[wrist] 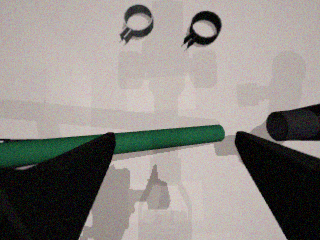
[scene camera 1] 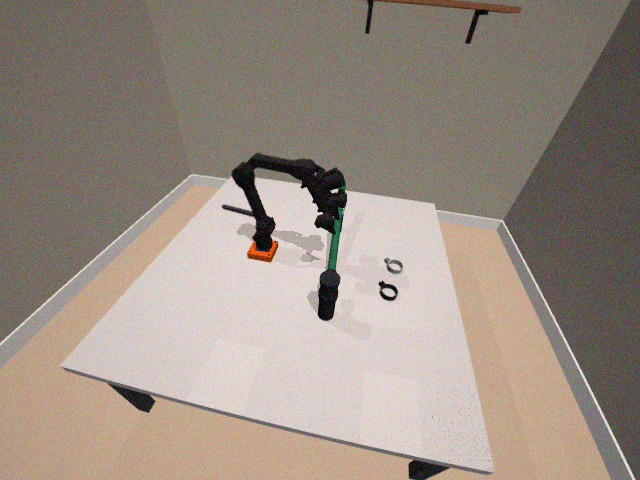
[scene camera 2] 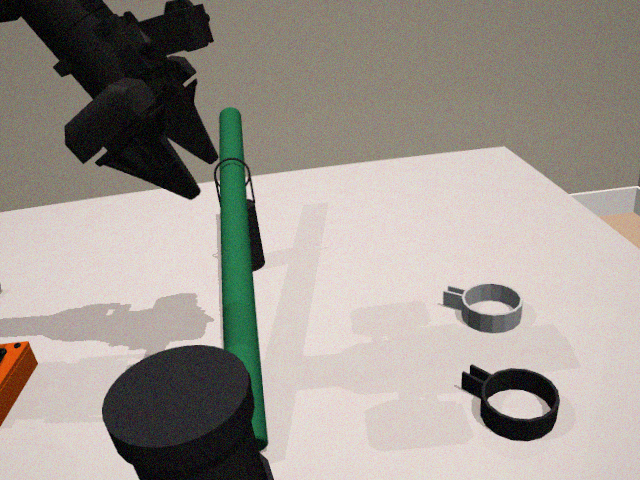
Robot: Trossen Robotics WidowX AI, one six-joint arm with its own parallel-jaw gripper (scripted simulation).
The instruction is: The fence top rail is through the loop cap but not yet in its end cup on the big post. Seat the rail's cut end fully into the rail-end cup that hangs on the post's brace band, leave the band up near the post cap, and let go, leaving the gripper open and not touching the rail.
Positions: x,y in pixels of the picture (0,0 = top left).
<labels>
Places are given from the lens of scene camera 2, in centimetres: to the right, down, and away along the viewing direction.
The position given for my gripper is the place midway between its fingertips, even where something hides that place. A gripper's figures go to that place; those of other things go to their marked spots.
my gripper [scene camera 2: 206,177]: -10, -5, 45
rail [scene camera 2: 240,330]: -8, 9, 51
</labels>
